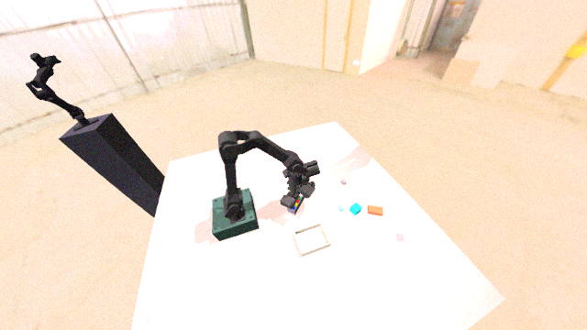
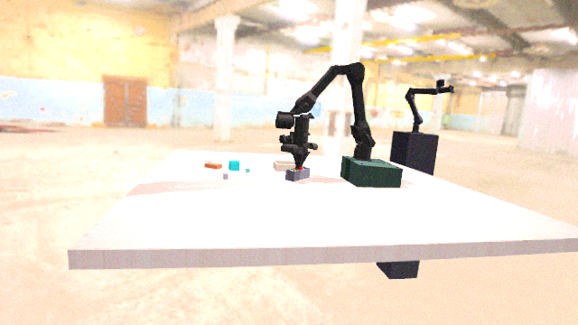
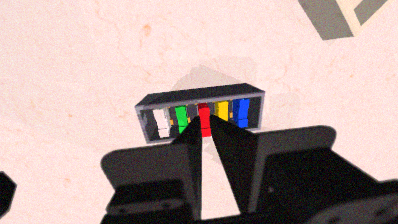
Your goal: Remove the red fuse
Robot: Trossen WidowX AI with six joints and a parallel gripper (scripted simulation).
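My gripper tip is 1 cm short of the tray, 19 cm to the left of it and 4 cm above it. The rest, counted from my gripper tip: orange block: 35 cm ahead, 17 cm to the right, 3 cm below; cyan cube: 26 cm ahead, 13 cm to the right, 2 cm below.
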